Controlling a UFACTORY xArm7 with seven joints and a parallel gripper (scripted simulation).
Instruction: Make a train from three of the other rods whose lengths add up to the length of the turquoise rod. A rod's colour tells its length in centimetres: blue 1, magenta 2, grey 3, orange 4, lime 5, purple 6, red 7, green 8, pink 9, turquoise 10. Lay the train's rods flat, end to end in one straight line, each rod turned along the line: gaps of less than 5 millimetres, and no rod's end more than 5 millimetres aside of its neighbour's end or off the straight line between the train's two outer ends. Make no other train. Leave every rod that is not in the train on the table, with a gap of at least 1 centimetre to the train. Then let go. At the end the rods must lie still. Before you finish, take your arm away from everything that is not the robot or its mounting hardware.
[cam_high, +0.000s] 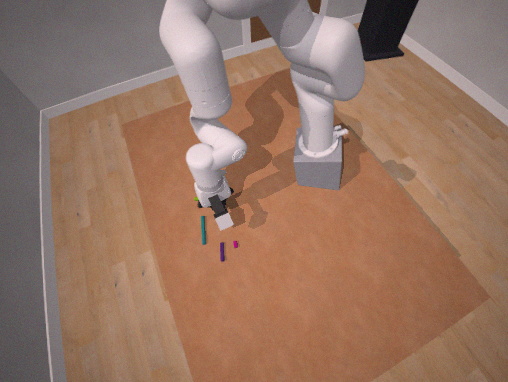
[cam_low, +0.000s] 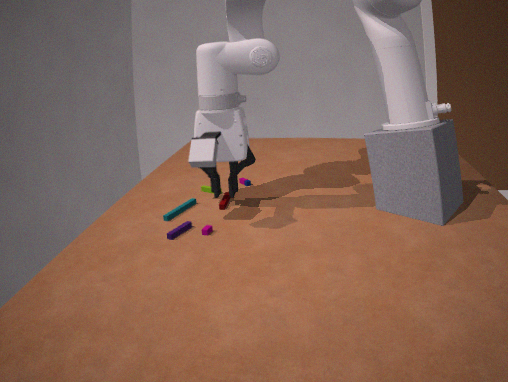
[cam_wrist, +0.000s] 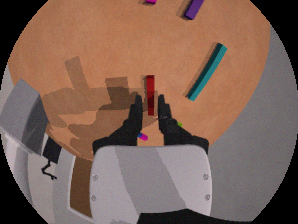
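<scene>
Now: hand 30 mm above the red rod. Round my hand: lime rod: 60 mm ahead, 50 mm to the right, 30 mm below; blue rod: 110 mm to the right, 30 mm below; turquoise rod: 70 mm ahead, 60 mm to the left, 30 mm below.
</scene>
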